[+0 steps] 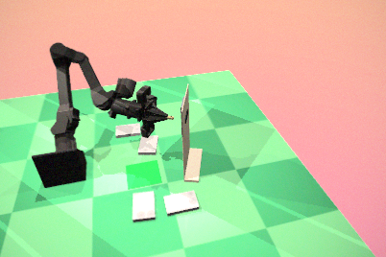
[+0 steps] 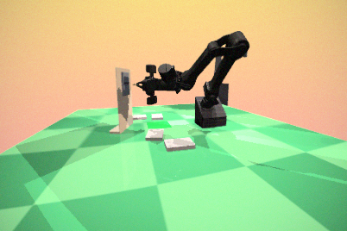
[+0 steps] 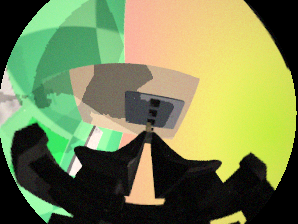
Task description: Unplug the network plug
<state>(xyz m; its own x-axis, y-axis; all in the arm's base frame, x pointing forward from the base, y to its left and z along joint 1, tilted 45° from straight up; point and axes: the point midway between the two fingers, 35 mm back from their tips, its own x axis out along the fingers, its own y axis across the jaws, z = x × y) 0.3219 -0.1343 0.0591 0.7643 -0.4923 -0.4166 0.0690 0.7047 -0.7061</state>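
Right now my gripper tip is 22 cm above the green marked square, 11 cm past it and 1 cm to the left of it. Also, from my gripper tip: upright panel: 8 cm below, 6 cm ahead, 2 cm to the right; then network plug: right at my gripper tip.
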